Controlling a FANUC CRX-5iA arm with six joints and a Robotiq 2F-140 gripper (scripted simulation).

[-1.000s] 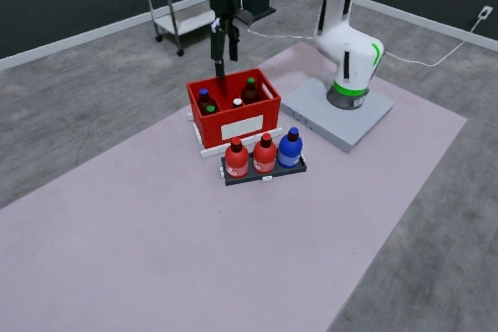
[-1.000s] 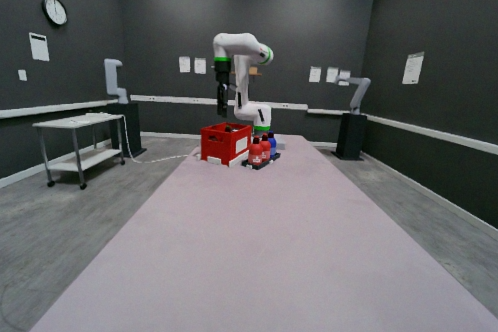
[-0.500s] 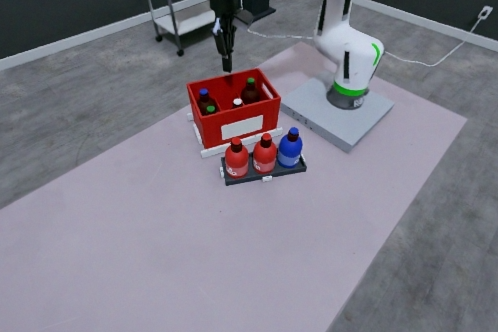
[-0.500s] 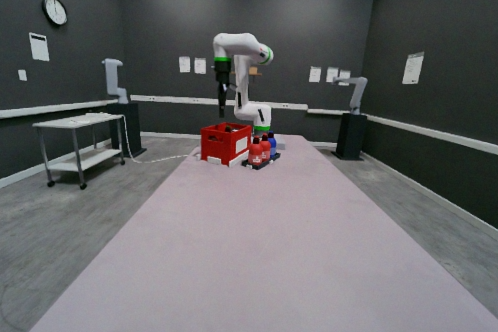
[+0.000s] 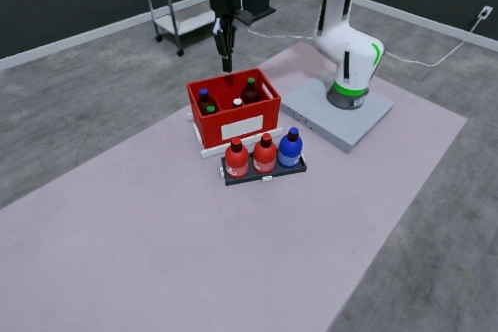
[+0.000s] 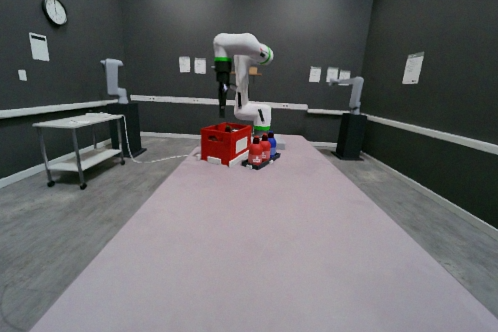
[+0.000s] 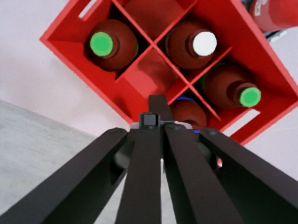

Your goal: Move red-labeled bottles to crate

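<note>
Now: the blue bottle 29 cm to the left of my hand and 17 cm below it. From my hand the other things lie so: red crate (18 cm below, 4 cm to the left, 2 cm ahead); then red bottle (20 cm to the left, 17 cm below, 15 cm ahead); then dark tray (25 cm to the left, 25 cm below, 8 cm ahead).
</note>
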